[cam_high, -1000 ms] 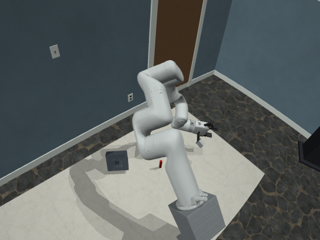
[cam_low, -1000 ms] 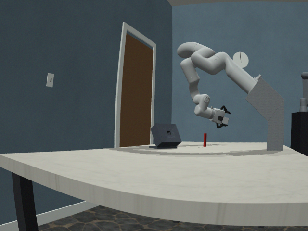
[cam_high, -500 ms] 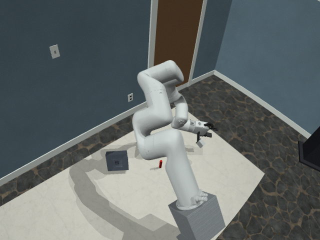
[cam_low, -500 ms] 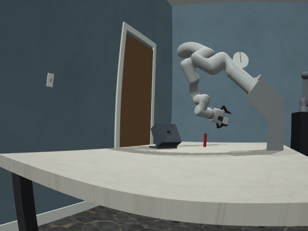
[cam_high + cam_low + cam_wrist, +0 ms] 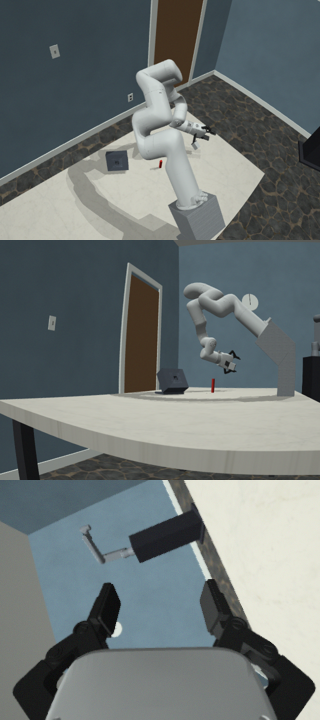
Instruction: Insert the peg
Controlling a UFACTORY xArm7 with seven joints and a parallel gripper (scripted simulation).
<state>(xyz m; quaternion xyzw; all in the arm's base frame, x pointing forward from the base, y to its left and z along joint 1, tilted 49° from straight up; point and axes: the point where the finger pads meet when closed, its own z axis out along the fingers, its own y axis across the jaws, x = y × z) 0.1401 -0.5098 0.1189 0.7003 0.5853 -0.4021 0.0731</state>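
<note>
Right now my hand is 280 mm to the right of the red peg, 200 mm short of it and 130 mm above it.
</note>
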